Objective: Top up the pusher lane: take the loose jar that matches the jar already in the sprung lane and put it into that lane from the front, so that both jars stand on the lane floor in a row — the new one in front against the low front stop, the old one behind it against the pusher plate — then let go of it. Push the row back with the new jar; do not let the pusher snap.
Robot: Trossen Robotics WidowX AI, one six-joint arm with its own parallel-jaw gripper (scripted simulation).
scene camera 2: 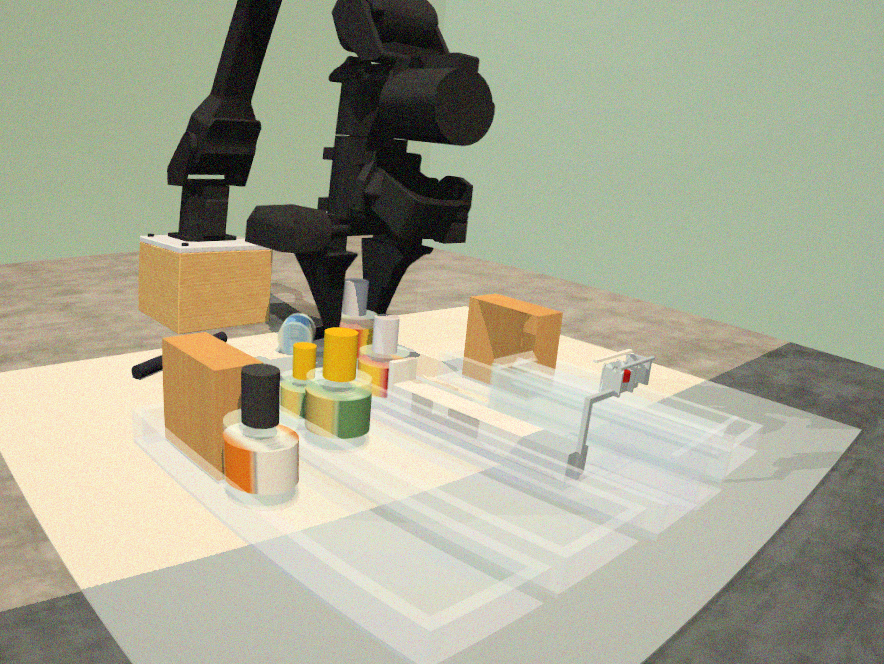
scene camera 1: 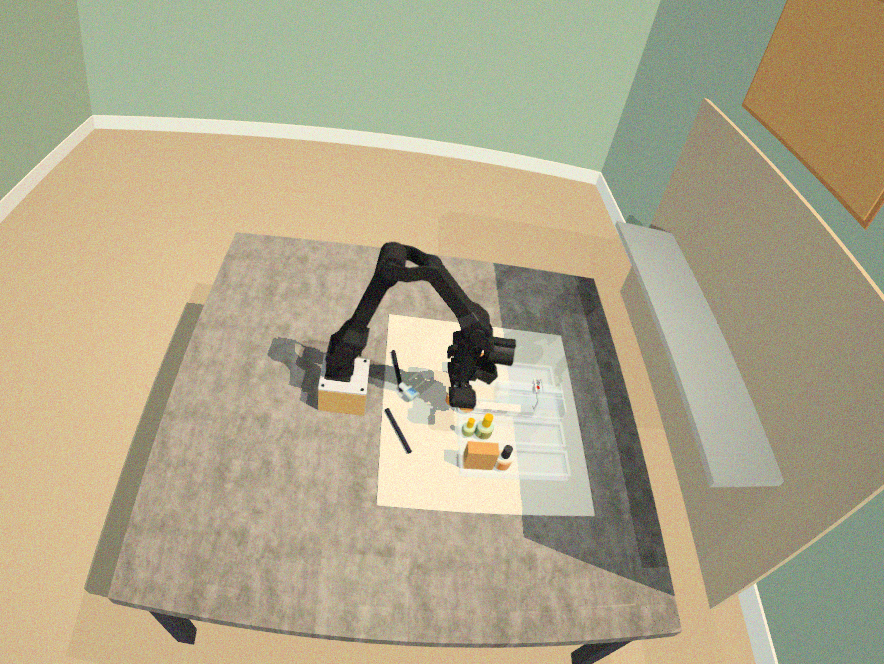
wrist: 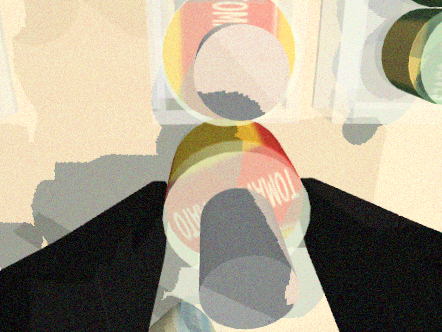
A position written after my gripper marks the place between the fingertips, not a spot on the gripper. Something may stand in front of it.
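Note:
My gripper is in view in scene camera 2 (scene camera 2: 352,331), in scene camera 1 (scene camera 1: 454,396) and in the wrist view (wrist: 233,193). I see a wooden block (scene camera 2: 498,326) and another wooden block (scene camera 2: 201,374). There is a clear sprung lane (scene camera 1: 551,407) as well.

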